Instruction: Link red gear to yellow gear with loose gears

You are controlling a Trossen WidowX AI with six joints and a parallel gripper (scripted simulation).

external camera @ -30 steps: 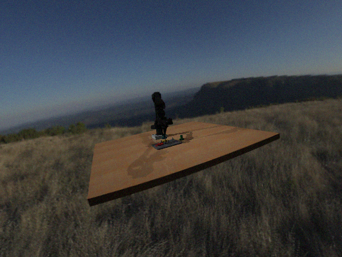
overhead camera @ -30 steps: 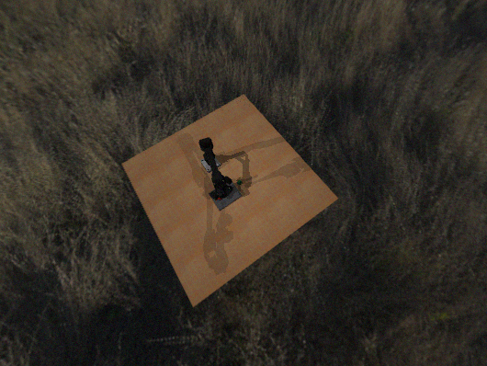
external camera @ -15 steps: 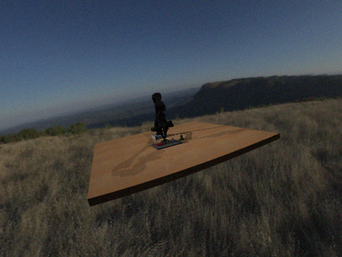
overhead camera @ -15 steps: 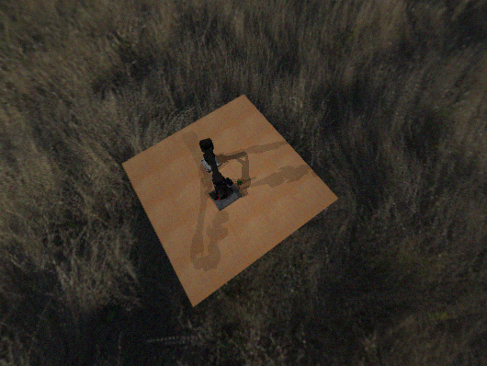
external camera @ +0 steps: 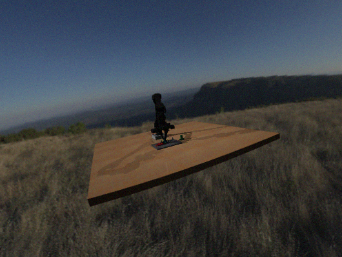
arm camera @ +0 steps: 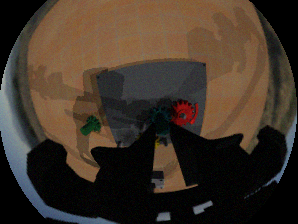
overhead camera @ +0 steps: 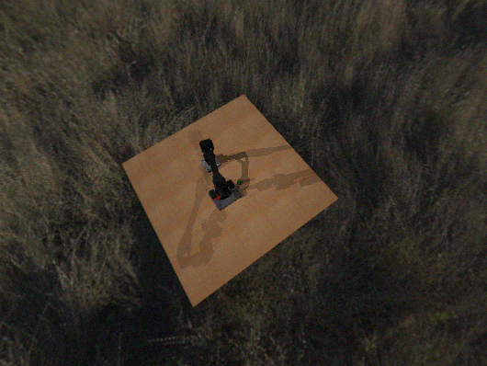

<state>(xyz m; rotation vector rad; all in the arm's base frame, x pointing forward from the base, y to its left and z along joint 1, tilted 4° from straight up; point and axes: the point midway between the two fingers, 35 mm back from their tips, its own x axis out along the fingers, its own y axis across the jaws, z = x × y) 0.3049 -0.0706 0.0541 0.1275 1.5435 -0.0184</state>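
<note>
My gripper tip is 1 cm above the teal gear. From my gripper tip the other things lie so: yellow gear (6 cm behind, 3 cm to the left, 3 cm below); red arrow (7 cm to the right, 4 cm below, 1 cm behind); red gear (4 cm to the right, 3 cm below).
</note>
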